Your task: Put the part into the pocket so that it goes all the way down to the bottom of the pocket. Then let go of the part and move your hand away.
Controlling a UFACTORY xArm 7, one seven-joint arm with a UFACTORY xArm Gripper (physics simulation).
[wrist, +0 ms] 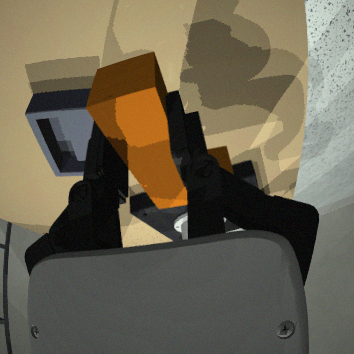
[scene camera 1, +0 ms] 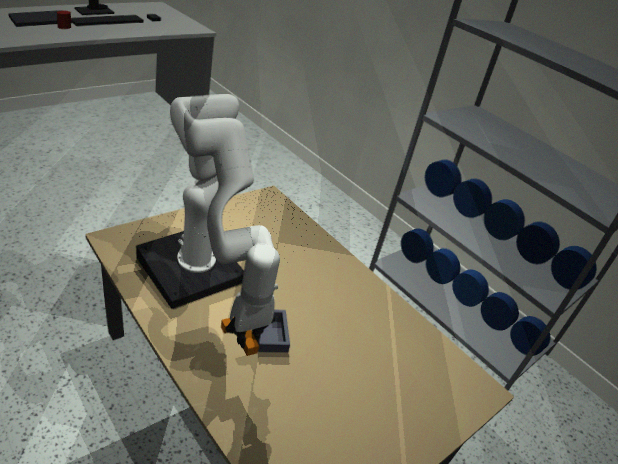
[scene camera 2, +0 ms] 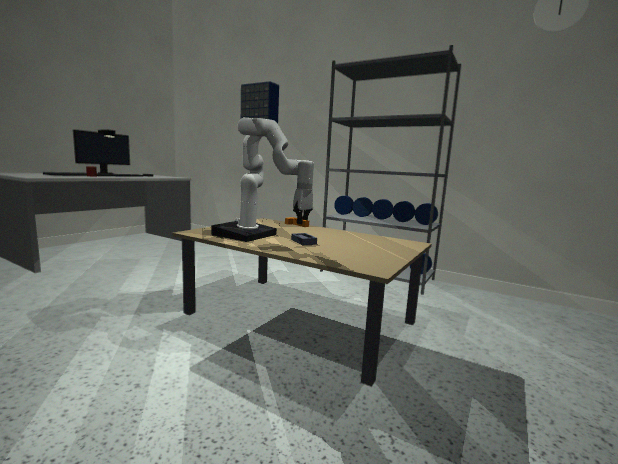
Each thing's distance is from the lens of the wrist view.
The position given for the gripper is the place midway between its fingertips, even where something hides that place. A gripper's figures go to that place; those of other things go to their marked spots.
gripper (wrist: 144, 118): 13 cm
orange L-shaped part (wrist: 127, 98): 9 cm
pocket block (wrist: 61, 124): 32 cm
The marked spots on the pocket block and the orange L-shaped part are 24 cm apart.
